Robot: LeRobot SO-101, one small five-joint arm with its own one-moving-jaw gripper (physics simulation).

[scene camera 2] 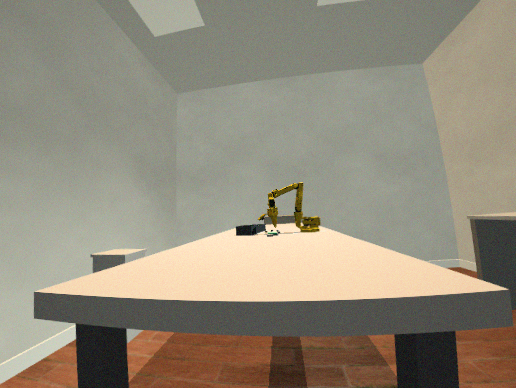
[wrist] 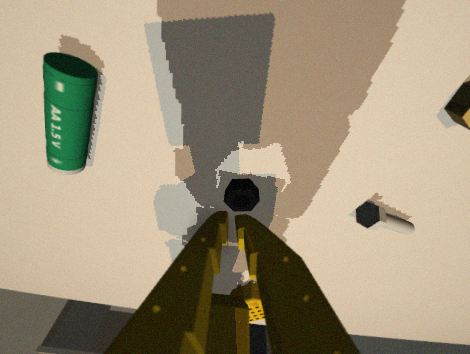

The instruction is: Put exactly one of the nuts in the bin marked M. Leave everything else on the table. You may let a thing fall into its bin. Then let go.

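Places are measured from the arm's base along level axes (x ahead, y left, z up), in centimetres.
Where they show: hand, tool point: (scene camera 2: 275, 226) (wrist: 227, 223); arm's base, link origin: (scene camera 2: 305, 231) (wrist: 222, 286).
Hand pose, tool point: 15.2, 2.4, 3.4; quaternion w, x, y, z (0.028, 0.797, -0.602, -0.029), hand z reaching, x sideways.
Each offset is from my tool point to the top centre of the thing, as dx, dy, dz. "spot": to the spot under its first point. Level surfaces: height alone.
A small black nut {-1.4, -0.8, -2.5} (wrist: 241, 195) lies on the table in the wrist view, in shadow just beyond the jaw tips. My gripper (wrist: 231, 217) (scene camera 2: 275, 226) is shut and holds nothing. Its tips are close together, with the nut in front of them and not between them. Part of a dark and brass-coloured piece {spot: +5.2, -7.2, -2.8} (wrist: 461, 106), perhaps another nut, shows at the right edge of the wrist view. Dark bins {+13.4, -9.9, +1.3} (scene camera 2: 245, 230) stand left of the gripper in the scene view. No mark M can be read on them.
A green AA battery {+0.9, +7.0, -1.9} (wrist: 70, 117) lies at the left in the wrist view. A bolt with a dark hex head {-1.0, -9.4, -2.0} (wrist: 367, 214) lies to the right of the nut. The table {dz -3.4} (scene camera 2: 280, 270) stretches toward the scene camera. The yellow arm's base (scene camera 2: 310, 224) stands right of the gripper.
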